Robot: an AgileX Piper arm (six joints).
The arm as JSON. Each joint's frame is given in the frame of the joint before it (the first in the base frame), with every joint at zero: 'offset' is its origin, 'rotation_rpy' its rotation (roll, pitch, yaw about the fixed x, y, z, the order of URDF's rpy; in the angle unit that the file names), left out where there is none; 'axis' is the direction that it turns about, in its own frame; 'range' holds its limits. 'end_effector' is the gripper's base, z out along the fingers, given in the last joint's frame.
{
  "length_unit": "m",
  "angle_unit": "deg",
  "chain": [
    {
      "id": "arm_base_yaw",
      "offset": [
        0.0,
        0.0,
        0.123
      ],
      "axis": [
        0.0,
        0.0,
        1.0
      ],
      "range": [
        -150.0,
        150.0
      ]
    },
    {
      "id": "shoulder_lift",
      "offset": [
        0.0,
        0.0,
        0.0
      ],
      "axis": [
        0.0,
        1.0,
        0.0
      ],
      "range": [
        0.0,
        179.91
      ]
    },
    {
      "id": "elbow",
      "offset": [
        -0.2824,
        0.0,
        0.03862
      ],
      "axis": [
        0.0,
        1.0,
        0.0
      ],
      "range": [
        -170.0,
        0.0
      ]
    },
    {
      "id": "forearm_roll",
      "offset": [
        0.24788,
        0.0,
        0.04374
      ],
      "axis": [
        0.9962,
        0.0,
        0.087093
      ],
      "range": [
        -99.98,
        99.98
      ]
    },
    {
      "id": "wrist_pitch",
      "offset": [
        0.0,
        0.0,
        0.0
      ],
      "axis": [
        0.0,
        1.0,
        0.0
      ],
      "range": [
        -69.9,
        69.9
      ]
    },
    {
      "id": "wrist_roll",
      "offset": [
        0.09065,
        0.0,
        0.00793
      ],
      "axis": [
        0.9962,
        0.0,
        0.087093
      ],
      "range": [
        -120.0,
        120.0
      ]
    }
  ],
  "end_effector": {
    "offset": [
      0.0,
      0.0,
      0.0
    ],
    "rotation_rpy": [
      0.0,
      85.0,
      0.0
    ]
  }
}
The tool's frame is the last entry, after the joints.
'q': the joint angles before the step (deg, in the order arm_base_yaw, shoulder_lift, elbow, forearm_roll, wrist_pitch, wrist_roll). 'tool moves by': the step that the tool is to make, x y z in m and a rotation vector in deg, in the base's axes. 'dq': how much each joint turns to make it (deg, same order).
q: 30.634, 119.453, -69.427, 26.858, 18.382, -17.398
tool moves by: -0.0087, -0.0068, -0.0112, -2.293, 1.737, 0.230
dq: -0.009, 0.121, 2.515, -2.660, -0.244, 1.828
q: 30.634, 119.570, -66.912, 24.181, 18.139, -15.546
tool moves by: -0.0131, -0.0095, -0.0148, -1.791, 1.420, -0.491
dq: -0.001, -0.001, 4.249, -0.138, -2.314, -0.016
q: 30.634, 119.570, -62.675, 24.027, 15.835, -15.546
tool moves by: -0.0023, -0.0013, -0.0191, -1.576, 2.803, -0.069
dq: -0.002, 2.897, -0.098, -0.430, 0.387, 0.549
